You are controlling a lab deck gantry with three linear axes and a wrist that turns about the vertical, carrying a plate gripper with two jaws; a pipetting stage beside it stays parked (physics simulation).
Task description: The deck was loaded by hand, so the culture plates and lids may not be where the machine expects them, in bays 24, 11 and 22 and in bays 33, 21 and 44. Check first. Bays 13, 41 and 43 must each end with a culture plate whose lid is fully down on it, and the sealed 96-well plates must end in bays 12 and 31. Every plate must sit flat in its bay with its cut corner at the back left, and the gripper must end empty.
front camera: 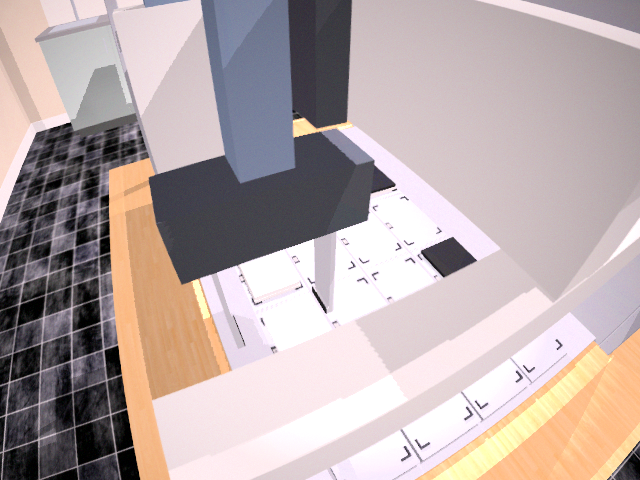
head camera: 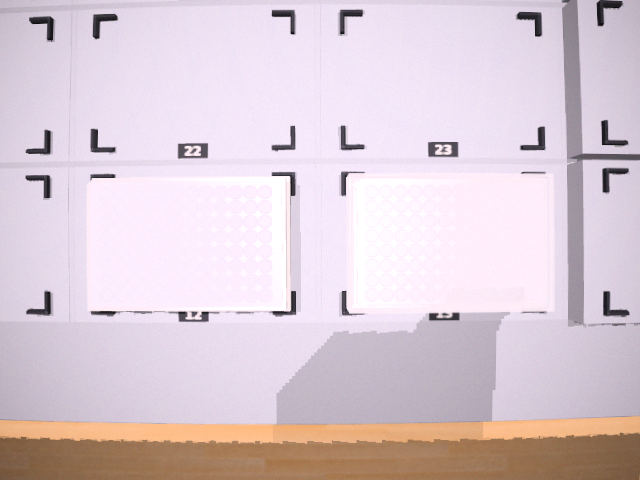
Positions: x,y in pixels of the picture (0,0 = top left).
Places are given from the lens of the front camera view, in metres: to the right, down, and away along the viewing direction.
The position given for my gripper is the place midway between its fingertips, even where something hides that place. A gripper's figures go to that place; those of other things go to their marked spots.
my gripper (front camera: 280,317): -0.04, 0.09, 0.39
black lid (front camera: 448,256): 0.24, 0.03, 0.65
whitish lid (front camera: 292,324): -0.04, 0.13, 0.55
The marked spots on the whitish lid and the black lid are 0.32 m apart.
